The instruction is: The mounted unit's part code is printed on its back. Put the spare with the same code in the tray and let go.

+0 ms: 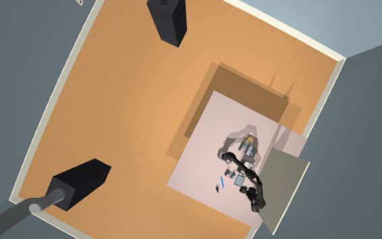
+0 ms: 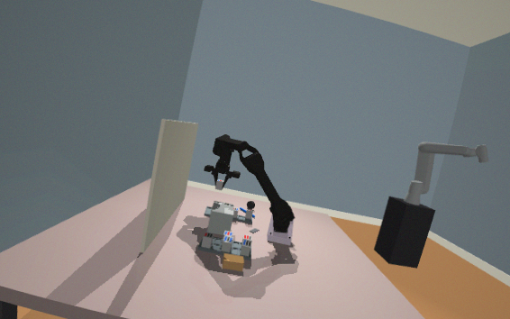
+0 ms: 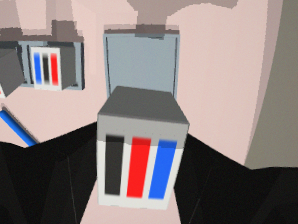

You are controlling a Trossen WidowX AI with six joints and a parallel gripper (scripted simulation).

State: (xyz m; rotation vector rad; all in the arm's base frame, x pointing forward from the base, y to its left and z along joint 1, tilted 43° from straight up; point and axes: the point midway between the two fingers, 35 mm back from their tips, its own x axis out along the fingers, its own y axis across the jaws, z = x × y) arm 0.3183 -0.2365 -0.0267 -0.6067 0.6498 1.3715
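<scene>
Now: the grey tray 14 cm below my gripper tip. Also, from my gripper tip: blue stick 18 cm behind, 11 cm to the right, 14 cm below; tall beige panel 19 cm ahead, 19 cm to the left, 8 cm above; white mounted unit 5 cm behind, 19 cm to the left, 9 cm below.
</scene>
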